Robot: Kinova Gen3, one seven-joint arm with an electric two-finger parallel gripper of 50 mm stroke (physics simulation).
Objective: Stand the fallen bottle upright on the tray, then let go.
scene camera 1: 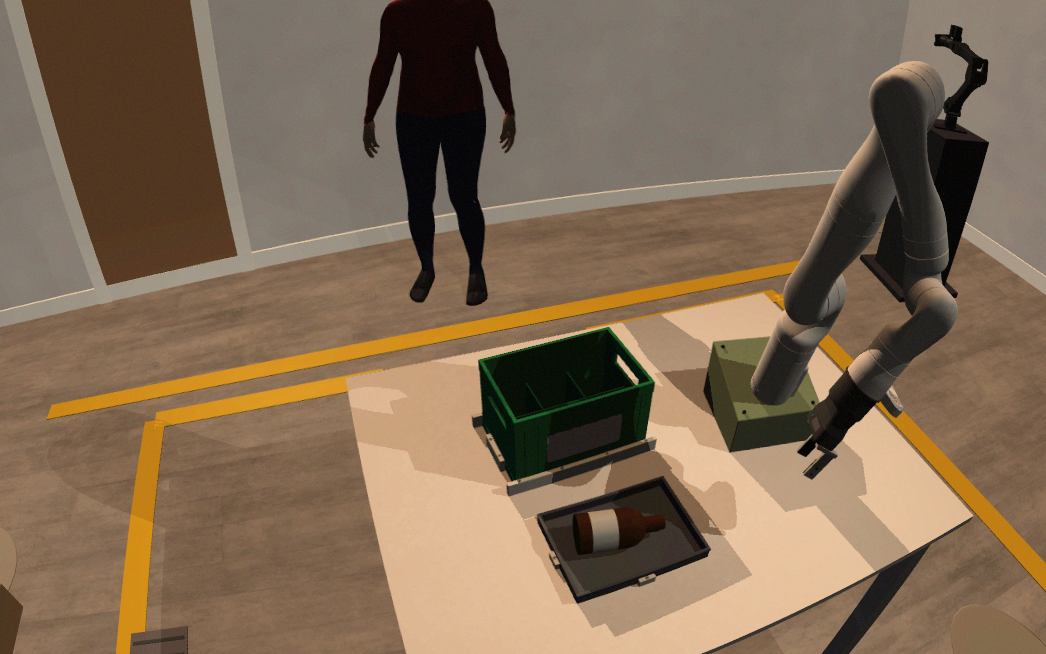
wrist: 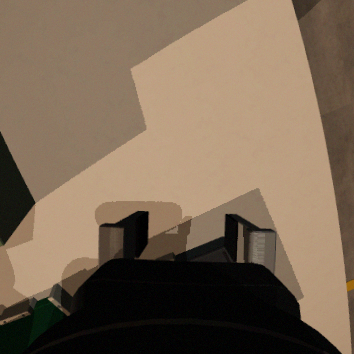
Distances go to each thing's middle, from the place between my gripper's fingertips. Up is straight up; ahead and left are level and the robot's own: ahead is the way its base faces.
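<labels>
My hand: 310 mm short of the brown bottle (scene camera 1: 599, 531), 130 mm above, 30 mm to the left of it.
</labels>
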